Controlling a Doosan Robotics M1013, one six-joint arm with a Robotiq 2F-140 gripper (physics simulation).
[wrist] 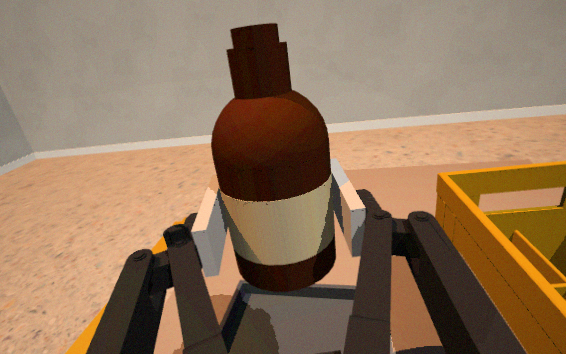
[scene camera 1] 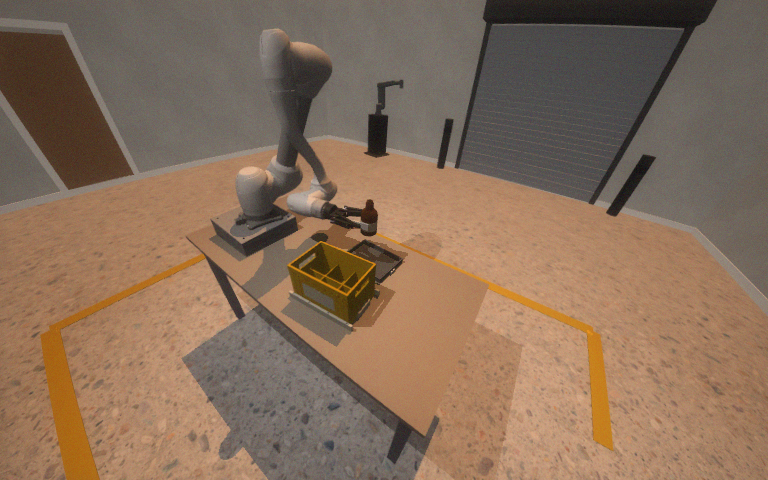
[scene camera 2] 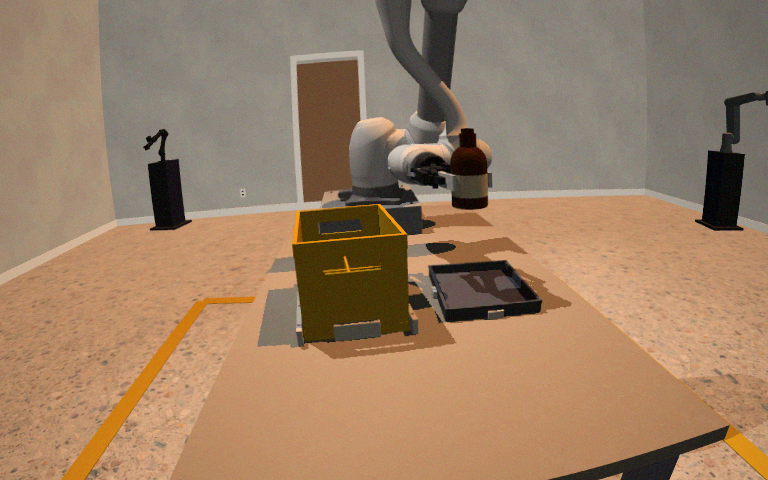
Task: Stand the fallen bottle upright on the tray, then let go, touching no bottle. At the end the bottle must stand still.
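Frame: origin at the arm's base, x right, y back, z down, level; centimetres.
Where they show: gripper, between the fingertips: [wrist: 277, 185] [scene camera 1: 372, 223] [scene camera 2: 473, 181]; arm's base, origin of its link: [scene camera 1: 260, 217] [scene camera 2: 376, 198].
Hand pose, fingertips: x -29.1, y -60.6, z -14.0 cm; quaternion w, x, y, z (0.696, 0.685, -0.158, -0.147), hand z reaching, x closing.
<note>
Things, the pixels of their top centre, and the offset from my fingertips. Level surfaces: height alone.
- brown bottle, centre of its top: [wrist: 250, 25] [scene camera 2: 467, 128] [scene camera 1: 369, 200] dy +1.4, dx +0.7, dz -10.5 cm
- dark square tray, centre of its top: [scene camera 2: 480, 281] [scene camera 1: 371, 257] dy +1.5, dx -1.8, dz +21.1 cm
- tall yellow crate, centre of its top: [scene camera 2: 343, 220] [scene camera 1: 332, 264] dy -5.6, dx +24.8, dz +6.2 cm
- table, height of its surface: dz +23.7 cm
A brown bottle [scene camera 1: 368, 218] [scene camera 2: 469, 169] [wrist: 277, 200] with a cream label is upright in the air, neck up, in both scene views. In the wrist view it leans slightly left. My gripper [scene camera 1: 362, 219] [scene camera 2: 471, 180] [wrist: 277, 185] is level and shut on the bottle around its label, one pale pad on each side. The dark square tray [scene camera 1: 389, 273] [scene camera 2: 467, 313] [wrist: 300, 291] lies on the table, below the bottle and apart from it. Shadows of the arm and bottle fall on the tray. No bottle shows standing on the tray.
A tall yellow crate [scene camera 1: 334, 294] [scene camera 2: 353, 294] [wrist: 492, 250] with dividers stands beside the tray, between low rails on the table [scene camera 1: 419, 350] [scene camera 2: 396, 407]. Its top rim rises well above the tray's rim. The arm's grey base [scene camera 1: 254, 234] [scene camera 2: 410, 219] is at the table's far end.
</note>
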